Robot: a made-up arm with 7 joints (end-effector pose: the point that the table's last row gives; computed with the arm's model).
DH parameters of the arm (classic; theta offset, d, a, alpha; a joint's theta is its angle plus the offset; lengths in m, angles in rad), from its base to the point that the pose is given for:
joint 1: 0 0.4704 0 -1.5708
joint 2: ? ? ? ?
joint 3: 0 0.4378 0.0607 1.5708
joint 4: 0 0 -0.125 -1.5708
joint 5: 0 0.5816 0 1.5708
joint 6: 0 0 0.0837 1.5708
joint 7: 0 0 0 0
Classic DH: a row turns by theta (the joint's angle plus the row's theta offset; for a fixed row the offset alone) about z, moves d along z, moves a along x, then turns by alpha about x.
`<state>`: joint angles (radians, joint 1 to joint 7).
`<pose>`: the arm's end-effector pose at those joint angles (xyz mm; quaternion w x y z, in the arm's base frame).
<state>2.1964 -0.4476 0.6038 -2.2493 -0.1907 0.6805 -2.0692</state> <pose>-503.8 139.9 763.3 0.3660 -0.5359 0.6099 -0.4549</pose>
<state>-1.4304 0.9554 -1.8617 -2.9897 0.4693 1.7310 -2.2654</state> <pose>-309.5 172.5 430.2 0.2853 -0.5516 0.7439 -0.2468</pose>
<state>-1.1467 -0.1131 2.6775 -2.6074 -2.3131 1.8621 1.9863</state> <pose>6.7 481.1 344.0 0.0456 0.4742 0.5018 0.7220</pose>
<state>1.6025 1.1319 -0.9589 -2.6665 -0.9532 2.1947 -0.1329</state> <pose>379.1 83.5 154.3 0.6579 0.3827 0.4747 -0.4422</pose>
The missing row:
joint 2: 0 0 0 1.5708
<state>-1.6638 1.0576 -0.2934 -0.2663 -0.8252 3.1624 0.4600</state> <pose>-39.3 -937.4 936.4 0.7345 0.5190 -0.3145 0.3038</pose>
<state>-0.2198 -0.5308 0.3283 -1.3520 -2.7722 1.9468 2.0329</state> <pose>258.4 178.9 1378.2 0.3917 -0.0929 -0.1540 0.9024</pose>
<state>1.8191 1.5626 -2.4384 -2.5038 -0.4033 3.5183 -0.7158</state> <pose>338.4 198.3 868.5 0.8425 0.3235 0.3597 0.2367</pose>
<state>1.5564 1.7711 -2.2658 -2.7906 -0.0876 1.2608 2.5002</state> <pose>290.2 -101.2 741.2 0.3612 -0.4449 -0.7611 0.3039</pose>
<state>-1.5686 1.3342 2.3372 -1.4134 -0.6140 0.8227 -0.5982</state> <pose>516.2 -492.2 1052.6 0.2586 -0.8029 -0.5290 -0.0928</pose>
